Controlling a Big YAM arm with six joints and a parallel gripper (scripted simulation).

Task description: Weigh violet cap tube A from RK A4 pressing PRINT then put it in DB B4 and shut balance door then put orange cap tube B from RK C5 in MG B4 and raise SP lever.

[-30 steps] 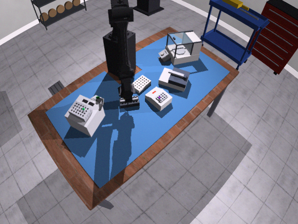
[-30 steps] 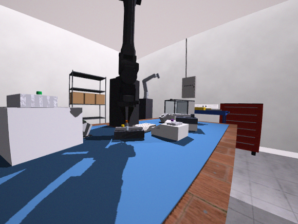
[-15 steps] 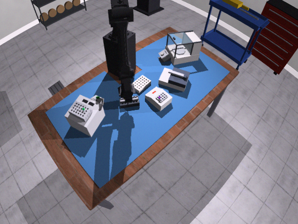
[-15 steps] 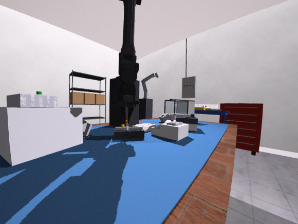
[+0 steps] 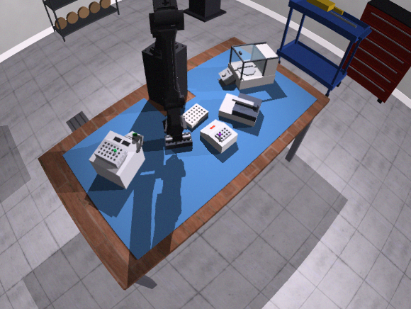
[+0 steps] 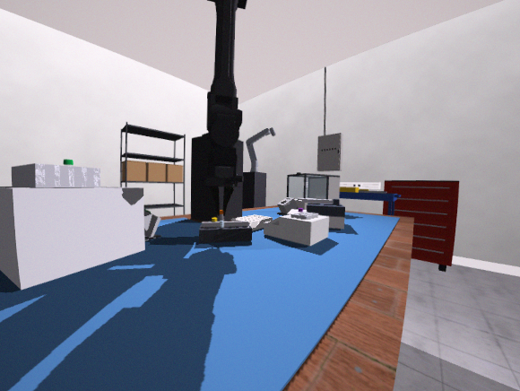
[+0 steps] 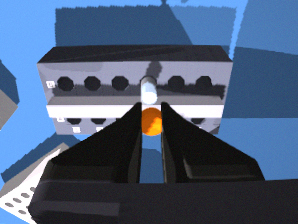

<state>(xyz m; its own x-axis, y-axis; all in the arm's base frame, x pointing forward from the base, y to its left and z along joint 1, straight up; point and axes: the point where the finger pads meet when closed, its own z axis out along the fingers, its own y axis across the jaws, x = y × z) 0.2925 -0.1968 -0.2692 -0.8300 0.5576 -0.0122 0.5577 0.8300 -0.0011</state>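
My gripper is now 5 cm above the magnet block MG and 2 cm to the right of it. Also, from my hand: tube rack RK: 19 cm to the left, 7 cm behind, 6 cm below; violet-capped tube: 15 cm to the left, 14 cm ahead, 1 cm below; yellow-capped tube: 4 cm below, 3 cm behind.
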